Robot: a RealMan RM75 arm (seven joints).
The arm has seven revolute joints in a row. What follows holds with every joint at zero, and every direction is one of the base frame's.
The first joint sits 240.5 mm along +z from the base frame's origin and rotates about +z.
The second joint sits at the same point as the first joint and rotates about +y.
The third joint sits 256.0 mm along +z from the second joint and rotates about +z.
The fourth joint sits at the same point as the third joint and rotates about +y.
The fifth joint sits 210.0 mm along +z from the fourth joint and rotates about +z.
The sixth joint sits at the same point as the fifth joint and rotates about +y.
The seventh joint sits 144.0 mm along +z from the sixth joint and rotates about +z.
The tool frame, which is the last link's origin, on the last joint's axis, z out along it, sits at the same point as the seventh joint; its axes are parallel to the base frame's.
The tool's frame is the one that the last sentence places.
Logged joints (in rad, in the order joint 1, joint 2, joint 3, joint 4, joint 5, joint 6, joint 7), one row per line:
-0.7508, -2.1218, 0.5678, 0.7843, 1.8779, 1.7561, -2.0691
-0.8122, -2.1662, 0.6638, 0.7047, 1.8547, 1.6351, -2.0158
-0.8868, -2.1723, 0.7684, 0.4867, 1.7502, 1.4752, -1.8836
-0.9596, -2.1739, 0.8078, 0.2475, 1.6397, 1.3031, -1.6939
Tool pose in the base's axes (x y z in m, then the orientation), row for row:
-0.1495, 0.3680, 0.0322, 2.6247, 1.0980, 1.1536
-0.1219, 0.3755, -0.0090, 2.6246, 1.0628, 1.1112
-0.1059, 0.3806, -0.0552, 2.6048, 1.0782, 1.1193
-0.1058, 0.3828, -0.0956, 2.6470, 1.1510, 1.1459
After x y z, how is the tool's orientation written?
As a rotation vector, in radians.
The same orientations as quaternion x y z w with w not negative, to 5 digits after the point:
0.85438, 0.35742, 0.37551, 0.03574
0.86176, 0.34896, 0.36485, 0.04985
0.85750, 0.35494, 0.36847, 0.05417
0.85220, 0.37057, 0.36892, 0.01802

